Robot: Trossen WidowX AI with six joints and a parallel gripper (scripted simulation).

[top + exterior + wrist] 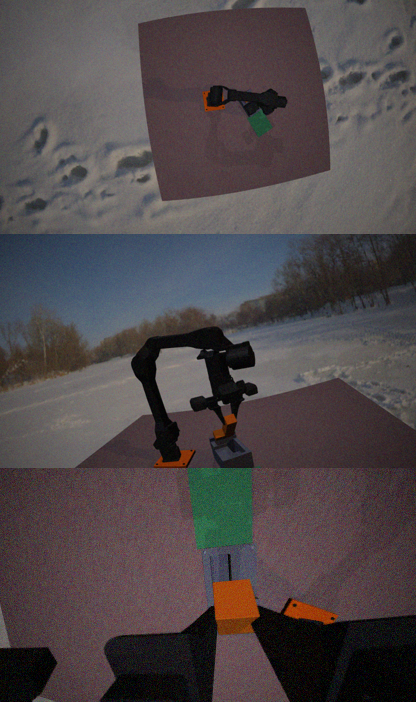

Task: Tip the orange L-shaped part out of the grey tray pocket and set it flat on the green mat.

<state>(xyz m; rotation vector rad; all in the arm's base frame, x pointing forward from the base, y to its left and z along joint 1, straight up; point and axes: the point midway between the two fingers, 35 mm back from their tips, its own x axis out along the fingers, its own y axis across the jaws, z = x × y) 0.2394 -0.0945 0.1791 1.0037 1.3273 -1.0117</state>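
My gripper tip is 17 cm above the green mat, 14 cm to the left of it and 2 cm short of it. Also, from my gripper tip: orange L-shaped part 3 cm to the left, 3 cm below, 2 cm behind.
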